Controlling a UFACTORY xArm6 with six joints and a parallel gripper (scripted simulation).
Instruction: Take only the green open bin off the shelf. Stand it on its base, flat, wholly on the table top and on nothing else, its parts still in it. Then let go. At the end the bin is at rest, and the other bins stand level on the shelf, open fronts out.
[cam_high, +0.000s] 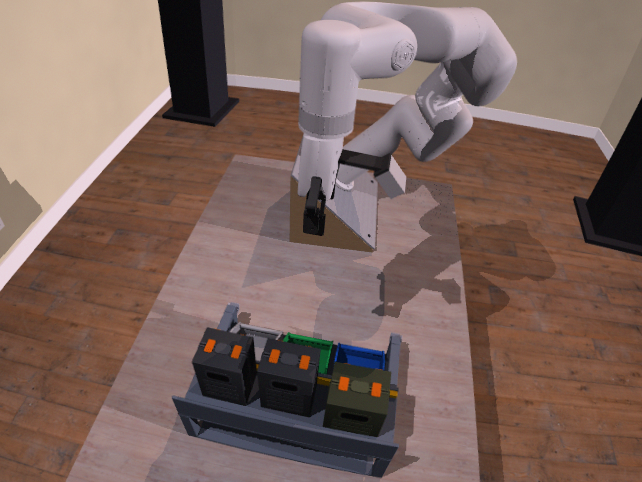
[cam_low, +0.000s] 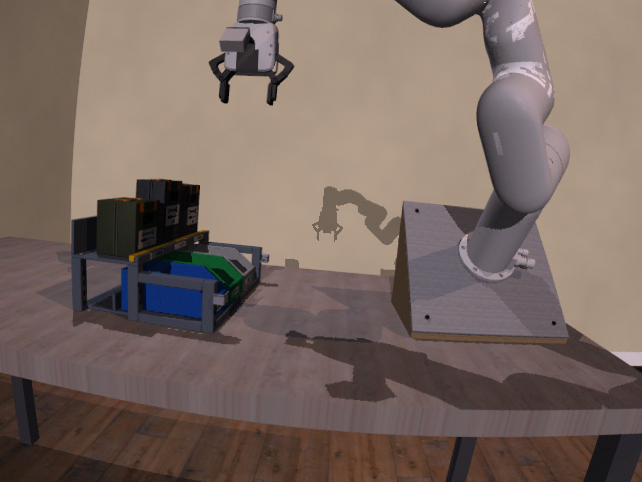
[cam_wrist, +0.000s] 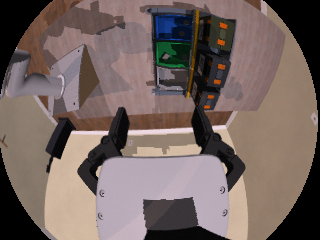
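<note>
My hand is 80 mm short of the green open bin, 10 mm to the right of it and 360 mm above it. Also, from my hand: grey bin: 90 mm ahead, 110 mm to the right, 360 mm below; olive box: 170 mm ahead, 130 mm to the left, 250 mm below; blue bin: 70 mm ahead, 120 mm to the left, 360 mm below.
</note>
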